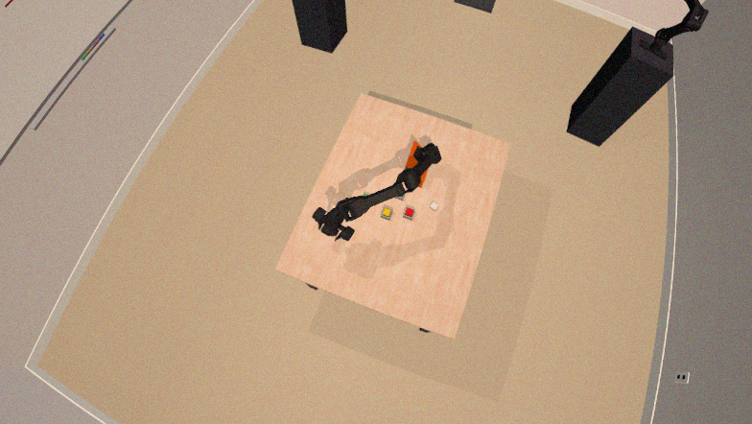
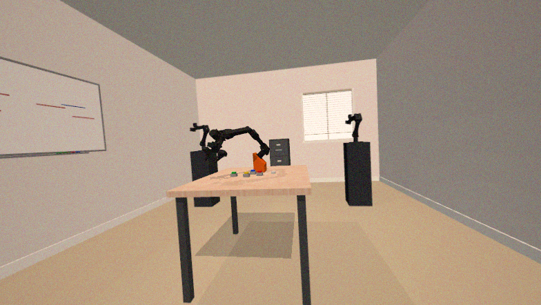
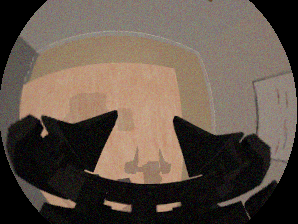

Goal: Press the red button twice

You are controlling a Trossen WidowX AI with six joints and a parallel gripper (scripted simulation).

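Right now my gripper tip is 290 mm past the red button, 290 mm to the right of it and 120 mm above it. Also, from my gripper tip: green button (270 mm behind, 70 mm to the left, 120 mm below); yellow button (250 mm behind, 190 mm to the left, 120 mm below); blue button (370 mm behind, 210 mm to the left, 120 mm below).
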